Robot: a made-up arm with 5 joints. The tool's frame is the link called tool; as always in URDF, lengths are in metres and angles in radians.
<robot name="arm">
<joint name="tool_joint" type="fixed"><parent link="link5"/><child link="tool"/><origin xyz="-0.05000 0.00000 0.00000"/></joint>
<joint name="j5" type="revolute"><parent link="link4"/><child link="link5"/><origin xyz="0.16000 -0.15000 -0.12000"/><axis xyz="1 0 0"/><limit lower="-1.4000" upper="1.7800"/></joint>
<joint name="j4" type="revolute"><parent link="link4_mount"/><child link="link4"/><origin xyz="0.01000 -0.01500 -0.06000"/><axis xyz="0 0 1"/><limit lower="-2.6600" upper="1.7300"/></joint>
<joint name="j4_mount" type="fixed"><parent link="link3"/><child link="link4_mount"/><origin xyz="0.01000 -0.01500 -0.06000"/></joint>
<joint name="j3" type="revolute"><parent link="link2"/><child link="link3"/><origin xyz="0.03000 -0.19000 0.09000"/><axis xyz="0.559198 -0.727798 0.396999"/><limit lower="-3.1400" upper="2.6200"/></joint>
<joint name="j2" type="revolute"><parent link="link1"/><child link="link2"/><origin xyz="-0.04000 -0.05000 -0.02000"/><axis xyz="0 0 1"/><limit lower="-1.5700" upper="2.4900"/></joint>
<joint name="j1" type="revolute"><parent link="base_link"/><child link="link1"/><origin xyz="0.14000 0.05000 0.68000"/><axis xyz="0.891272 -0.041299 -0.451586"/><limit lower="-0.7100" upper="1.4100"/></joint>
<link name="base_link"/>
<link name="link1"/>
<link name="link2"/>
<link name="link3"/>
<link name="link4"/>
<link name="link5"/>
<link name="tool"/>
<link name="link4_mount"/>
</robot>
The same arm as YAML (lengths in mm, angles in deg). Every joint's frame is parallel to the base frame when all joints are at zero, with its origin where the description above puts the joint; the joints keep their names.
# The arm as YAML. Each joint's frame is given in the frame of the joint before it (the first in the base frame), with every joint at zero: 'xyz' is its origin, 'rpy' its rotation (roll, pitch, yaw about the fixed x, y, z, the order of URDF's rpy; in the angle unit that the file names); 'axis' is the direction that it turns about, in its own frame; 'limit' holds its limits. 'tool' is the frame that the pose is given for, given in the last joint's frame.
units:
  length: mm
  angle: deg
joints:
  - name: j1
    type: revolute
    origin:
      xyz: [140.0, 50.0, 680.0]
      rpy: [0.0, 0.0, 0.0]
    axis: [0.891272, -0.041299, -0.451586]
    limit:
      lower: -40.68
      upper: 80.79
  - name: j2
    type: revolute
    origin:
      xyz: [-40.0, -50.0, -20.0]
      rpy: [0.0, 0.0, 0.0]
    axis: [0.0, 0.0, 1.0]
    limit:
      lower: -89.95
      upper: 142.67
  - name: j3
    type: revolute
    origin:
      xyz: [30.0, -190.0, 90.0]
      rpy: [0.0, 0.0, 0.0]
    axis: [0.559198, -0.727798, 0.396999]
    limit:
      lower: -179.91
      upper: 150.11
  - name: j4
    type: revolute
    origin:
      xyz: [20.0, -30.0, -120.0]
      rpy: [0.0, 0.0, 0.0]
    axis: [0.0, 0.0, 1.0]
    limit:
      lower: -152.41
      upper: 99.12
  - name: j5
    type: revolute
    origin:
      xyz: [160.0, -150.0, -120.0]
      rpy: [0.0, 0.0, 0.0]
    axis: [1.0, 0.0, 0.0]
    limit:
      lower: -80.21
      upper: 101.99
tool:
  origin:
    xyz: [-50.0, 0.0, 0.0]
    rpy: [0.0, 0.0, 0.0]

